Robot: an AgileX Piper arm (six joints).
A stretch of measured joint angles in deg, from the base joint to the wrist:
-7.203 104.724 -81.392 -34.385 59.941 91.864
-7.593 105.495 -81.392 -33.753 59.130 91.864
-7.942 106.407 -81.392 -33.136 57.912 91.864
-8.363 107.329 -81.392 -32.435 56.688 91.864
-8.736 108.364 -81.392 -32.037 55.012 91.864
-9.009 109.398 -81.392 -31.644 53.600 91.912
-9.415 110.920 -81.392 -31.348 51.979 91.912
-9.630 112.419 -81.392 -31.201 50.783 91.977
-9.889 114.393 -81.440 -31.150 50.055 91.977
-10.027 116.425 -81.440 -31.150 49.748 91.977
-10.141 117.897 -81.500 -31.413 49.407 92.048
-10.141 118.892 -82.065 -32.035 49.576 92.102
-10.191 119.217 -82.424 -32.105 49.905 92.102
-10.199 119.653 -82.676 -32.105 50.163 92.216
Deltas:
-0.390 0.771 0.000 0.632 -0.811 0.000
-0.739 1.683 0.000 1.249 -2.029 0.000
-1.160 2.605 0.000 1.950 -3.253 0.000
-1.533 3.640 0.000 2.348 -4.929 0.000
-1.806 4.674 0.000 2.741 -6.341 0.048
-2.212 6.196 0.000 3.037 -7.962 0.048
-2.427 7.695 0.000 3.184 -9.158 0.113
-2.686 9.669 -0.048 3.235 -9.886 0.113
-2.824 11.701 -0.048 3.235 -10.193 0.113
-2.938 13.173 -0.108 2.972 -10.534 0.184
-2.938 14.168 -0.673 2.350 -10.365 0.238
-2.988 14.493 -1.032 2.280 -10.036 0.238
-2.996 14.929 -1.284 2.280 -9.778 0.352

